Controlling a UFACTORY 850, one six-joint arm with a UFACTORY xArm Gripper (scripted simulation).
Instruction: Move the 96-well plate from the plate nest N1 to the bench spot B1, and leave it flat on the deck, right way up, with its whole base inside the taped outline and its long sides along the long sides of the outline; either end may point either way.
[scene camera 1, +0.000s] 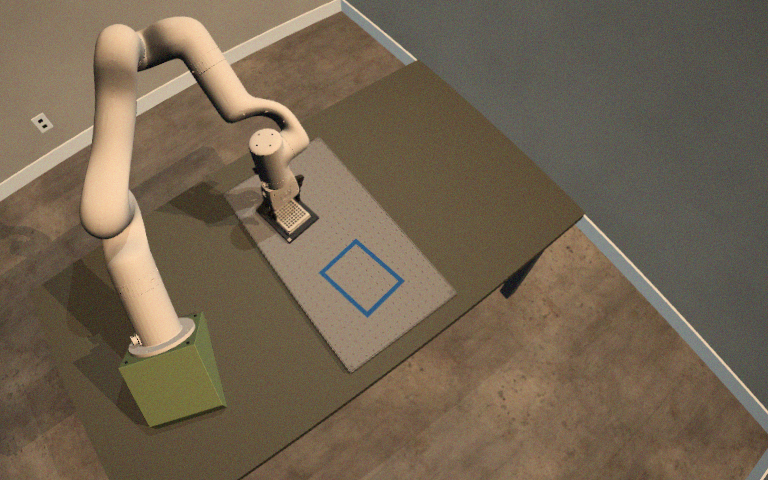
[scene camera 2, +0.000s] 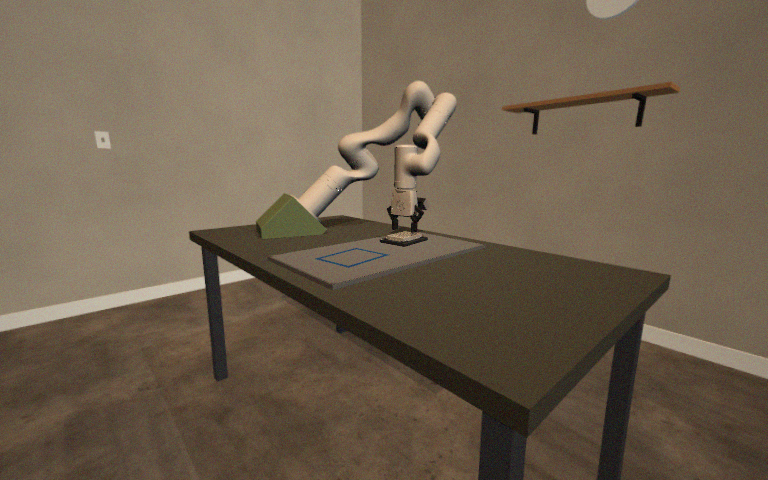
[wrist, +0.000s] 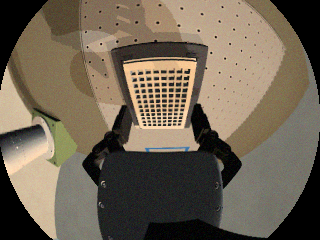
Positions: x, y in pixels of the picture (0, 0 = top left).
Scene:
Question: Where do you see my gripper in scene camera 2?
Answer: At 404, 230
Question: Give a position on a dark plate nest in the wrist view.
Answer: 150, 49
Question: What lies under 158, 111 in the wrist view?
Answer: A cream 96-well plate.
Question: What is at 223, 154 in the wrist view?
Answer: My gripper.

